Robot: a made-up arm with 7 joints. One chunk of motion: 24 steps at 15 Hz.
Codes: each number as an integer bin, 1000 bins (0 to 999) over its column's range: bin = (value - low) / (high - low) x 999, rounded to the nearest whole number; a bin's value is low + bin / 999 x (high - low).
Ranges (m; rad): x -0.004..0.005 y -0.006..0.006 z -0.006..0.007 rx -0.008..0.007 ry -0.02..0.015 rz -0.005..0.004
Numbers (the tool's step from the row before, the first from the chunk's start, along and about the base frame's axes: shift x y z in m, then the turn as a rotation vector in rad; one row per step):
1: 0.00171 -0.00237 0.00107 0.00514 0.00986 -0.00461
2: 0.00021 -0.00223 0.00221 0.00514 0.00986 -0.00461
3: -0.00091 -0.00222 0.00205 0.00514 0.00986 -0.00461
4: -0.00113 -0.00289 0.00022 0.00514 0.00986 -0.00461
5: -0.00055 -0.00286 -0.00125 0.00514 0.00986 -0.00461
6: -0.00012 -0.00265 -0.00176 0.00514 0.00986 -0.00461
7: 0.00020 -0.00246 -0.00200 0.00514 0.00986 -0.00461
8: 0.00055 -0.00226 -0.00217 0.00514 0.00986 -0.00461
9: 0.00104 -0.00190 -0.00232 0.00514 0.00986 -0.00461
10: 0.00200 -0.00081 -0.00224 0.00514 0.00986 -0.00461
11: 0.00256 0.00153 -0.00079 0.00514 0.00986 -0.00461
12: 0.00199 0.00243 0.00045 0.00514 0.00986 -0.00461
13: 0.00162 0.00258 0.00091 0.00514 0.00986 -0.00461
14: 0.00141 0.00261 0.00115 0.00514 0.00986 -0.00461
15: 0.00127 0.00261 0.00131 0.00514 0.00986 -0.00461
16: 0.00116 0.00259 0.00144 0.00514 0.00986 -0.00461
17: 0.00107 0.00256 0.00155 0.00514 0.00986 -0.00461
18: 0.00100 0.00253 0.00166 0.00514 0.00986 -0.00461
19: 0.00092 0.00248 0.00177 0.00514 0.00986 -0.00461
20: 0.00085 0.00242 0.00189 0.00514 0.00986 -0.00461
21: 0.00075 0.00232 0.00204 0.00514 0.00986 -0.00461
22: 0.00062 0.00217 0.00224 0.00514 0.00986 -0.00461
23: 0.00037 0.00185 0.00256 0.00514 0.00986 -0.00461
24: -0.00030 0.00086 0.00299 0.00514 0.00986 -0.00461
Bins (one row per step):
1: 634 302 543 875 852 43
2: 467 314 631 875 852 43
3: 343 315 619 875 852 43
4: 319 259 478 875 852 43
5: 383 261 365 875 852 43
6: 431 279 326 875 852 43
7: 466 295 307 875 852 43
8: 505 311 294 875 852 43
9: 559 341 283 875 852 43
10: 666 432 289 875 852 43
11: 728 627 400 875 852 43
12: 665 702 496 875 852 43
13: 624 714 531 875 852 43
14: 601 717 549 875 852 43
15: 585 717 562 875 852 43
16: 573 715 572 875 852 43
17: 563 713 580 875 852 43
18: 555 710 589 875 852 43
19: 546 706 597 875 852 43
20: 538 701 606 875 852 43
21: 527 693 618 875 852 43
22: 513 680 633 875 852 43
23: 485 654 658 875 852 43
24: 411 571 691 875 852 43

